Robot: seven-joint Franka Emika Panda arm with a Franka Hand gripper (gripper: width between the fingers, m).
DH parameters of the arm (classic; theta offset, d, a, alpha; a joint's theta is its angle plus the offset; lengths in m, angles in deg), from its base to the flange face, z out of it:
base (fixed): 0 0 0 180
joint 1: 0 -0.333 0 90
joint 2: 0 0 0 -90
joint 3: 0 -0.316 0.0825 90
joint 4: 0 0 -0.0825 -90
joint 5: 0 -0.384 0 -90
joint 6: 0 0 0.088 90
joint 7: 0 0.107 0 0
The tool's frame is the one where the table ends.
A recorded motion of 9 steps. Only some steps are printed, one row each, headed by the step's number.
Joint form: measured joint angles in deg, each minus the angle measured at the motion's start. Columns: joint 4, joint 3, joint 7, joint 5, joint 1, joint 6, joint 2.
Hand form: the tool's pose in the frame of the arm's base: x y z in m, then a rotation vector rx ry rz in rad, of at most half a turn. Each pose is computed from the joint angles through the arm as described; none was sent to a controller.
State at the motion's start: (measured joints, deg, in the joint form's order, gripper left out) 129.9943 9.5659 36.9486 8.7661 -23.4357 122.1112 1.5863
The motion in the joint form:
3: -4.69 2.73 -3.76 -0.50 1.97 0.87 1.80
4: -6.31 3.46 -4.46 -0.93 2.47 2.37 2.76
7: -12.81 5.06 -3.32 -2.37 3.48 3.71 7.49
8: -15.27 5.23 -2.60 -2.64 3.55 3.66 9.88
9: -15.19 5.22 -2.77 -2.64 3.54 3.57 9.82
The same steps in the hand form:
3: 0.5236 0.0789 0.3538 2.9426 -0.4973 -0.0675
4: 0.5363 0.0703 0.3594 2.9559 -0.5187 -0.0192
7: 0.5745 0.0528 0.3670 2.9490 -0.6368 0.0603
8: 0.5871 0.0529 0.3626 2.9371 -0.6616 0.0670
9: 0.5865 0.0530 0.3625 2.9378 -0.6569 0.0638

